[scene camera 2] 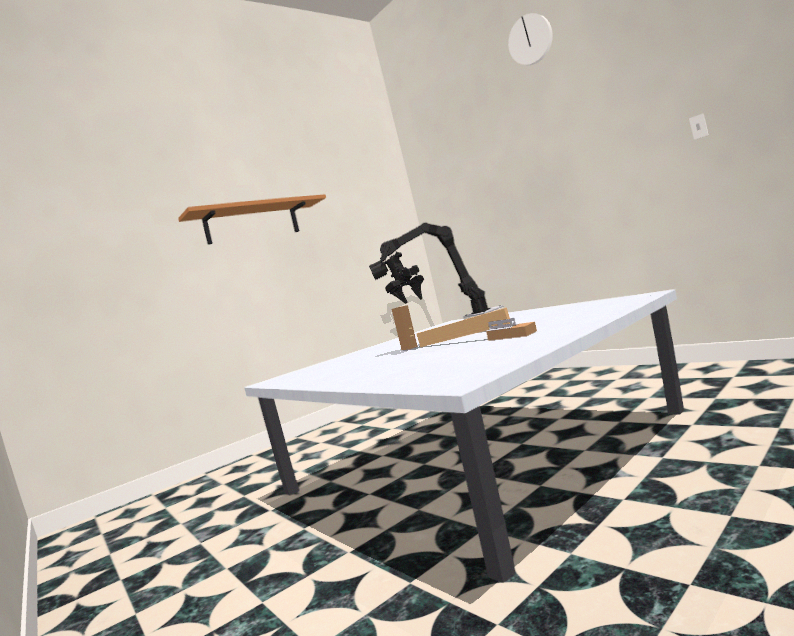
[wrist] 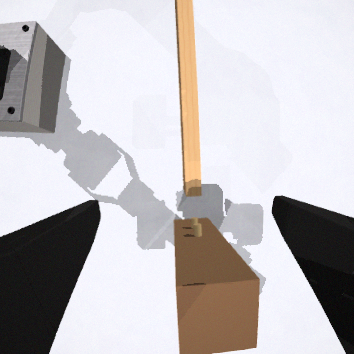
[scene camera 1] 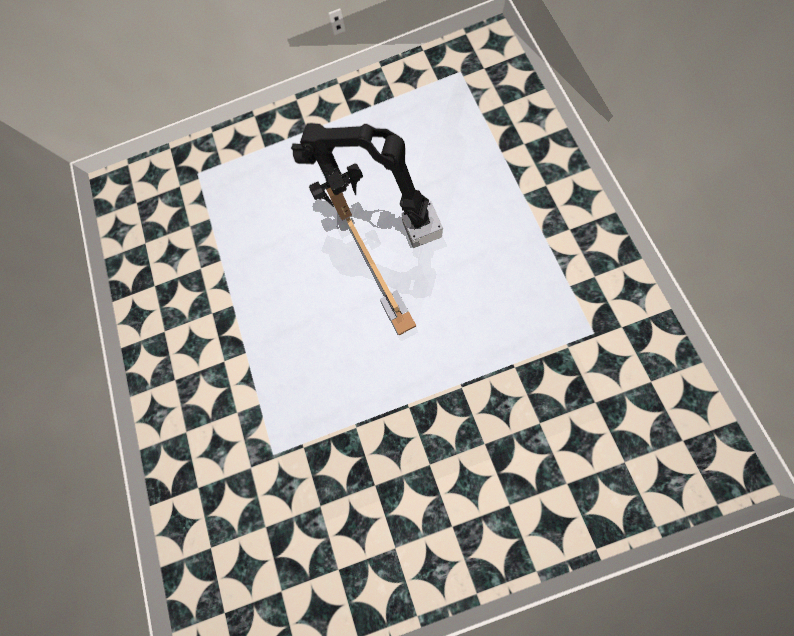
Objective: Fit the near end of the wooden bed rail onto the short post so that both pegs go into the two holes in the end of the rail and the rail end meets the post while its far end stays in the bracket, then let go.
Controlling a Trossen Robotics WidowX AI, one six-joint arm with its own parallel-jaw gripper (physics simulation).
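Seen in the pictures: gripper, fingertip midpoint: (scene camera 2: 414,301) (wrist: 187,206) (scene camera 1: 344,200); arm's base, link origin: (scene camera 2: 481,311) (scene camera 1: 420,219).
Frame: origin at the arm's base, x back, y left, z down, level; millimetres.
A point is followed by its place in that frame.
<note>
The wooden rail (scene camera 1: 373,263) @(z -4, x -232, y 109 mm) (scene camera 2: 457,327) @(z 20, x -248, y 91 mm) (wrist: 189,100) @(z 9, x -255, y -18 mm) appears to slope down from its far end, in the bracket (scene camera 1: 387,306) (scene camera 2: 501,323), to its near end, low by the short post. The brown post (scene camera 1: 340,202) @(z -40, x -273, y -164 mm) (scene camera 2: 403,327) @(z -15, x -301, y -166 mm) (wrist: 217,315) @(z -100, x -278, y -185 mm) stands upright. Two light pegs (wrist: 197,229) @(z -8, x -274, y -156 mm) stick out of its rail-facing side. In the wrist view a gap shows between the rail end and the post. The holes in the rail end are hidden. My gripper (scene camera 1: 343,198) @(z -110, x -252, y -118 mm) (scene camera 2: 413,300) @(z -110, x -252, y -118 mm) (wrist: 187,206) @(z -110, x -252, y -118 mm) is open and empty, pointing down above the post, its fingers on either side in the wrist view.
The arm's grey base (scene camera 1: 424,229) @(z -1, x 1, y 48 mm) (wrist: 45,85) @(z 44, x -59, y 4 mm) stands to one side of the rail. A wooden block (scene camera 1: 403,323) @(z 45, x -203, y 363 mm) (scene camera 2: 516,331) @(z 59, x -240, y 361 mm) sits at the bracket's outer end. All rest on the white table (scene camera 1: 503,291) @(z 80, x 212, y 373 mm) (scene camera 2: 371,374) @(z 80, x -666, y 72 mm). A wall shelf (scene camera 2: 255,206) is beyond the table.
</note>
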